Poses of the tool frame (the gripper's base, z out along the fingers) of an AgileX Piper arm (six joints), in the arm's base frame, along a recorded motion.
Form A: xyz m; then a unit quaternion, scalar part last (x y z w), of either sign.
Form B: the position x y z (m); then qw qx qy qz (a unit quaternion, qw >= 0). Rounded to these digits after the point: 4 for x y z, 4 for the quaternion.
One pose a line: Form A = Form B
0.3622 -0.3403 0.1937 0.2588 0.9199 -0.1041 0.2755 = 0.3622 -0.3403 0.1937 0.2755 0.2588 0.9199 -0.1041
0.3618 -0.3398 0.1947 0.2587 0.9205 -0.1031 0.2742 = 0.3618 -0.3398 0.1947 0.2742 0.2587 0.9205 -0.1031
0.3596 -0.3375 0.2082 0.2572 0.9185 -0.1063 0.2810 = 0.3596 -0.3375 0.2082 0.2810 0.2572 0.9185 -0.1063
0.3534 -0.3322 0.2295 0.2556 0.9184 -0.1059 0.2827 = 0.3534 -0.3322 0.2295 0.2827 0.2556 0.9184 -0.1059
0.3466 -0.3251 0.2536 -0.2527 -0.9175 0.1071 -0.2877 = 0.3466 -0.3251 0.2536 0.2877 0.2527 0.9175 -0.1071
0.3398 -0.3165 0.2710 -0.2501 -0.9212 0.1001 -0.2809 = 0.3398 -0.3165 0.2710 0.2809 0.2501 0.9212 -0.1001
